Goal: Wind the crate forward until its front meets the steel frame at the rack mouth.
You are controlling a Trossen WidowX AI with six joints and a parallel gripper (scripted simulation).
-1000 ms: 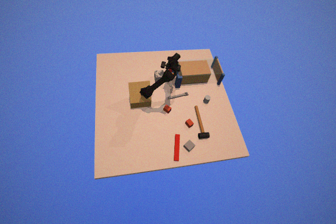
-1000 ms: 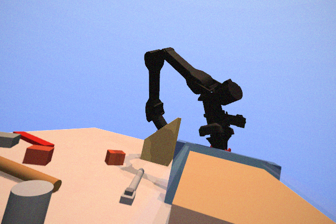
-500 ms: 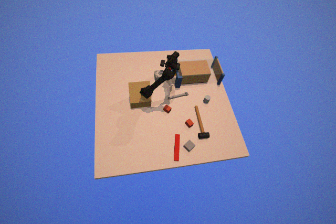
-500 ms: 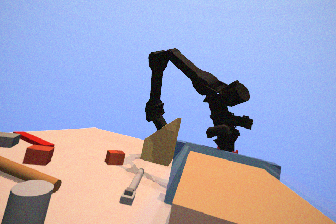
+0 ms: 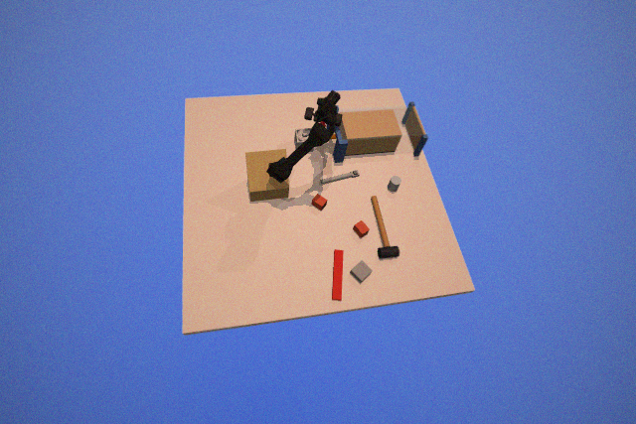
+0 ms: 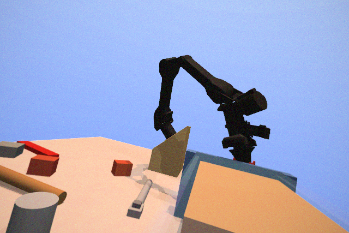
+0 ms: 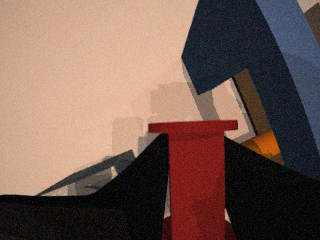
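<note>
Now: gripper tip 40 mm past the winch handle, 30 mm to the left of it and 30 mm above it. Also, from my gripper tip: grey winch 120 mm behind, 100 mm below, 60 mm to the right; then blue steel frame 60 mm ahead, 50 mm to the right, 20 mm below; then red knob 20 mm to the right, 10 mm behind.
</note>
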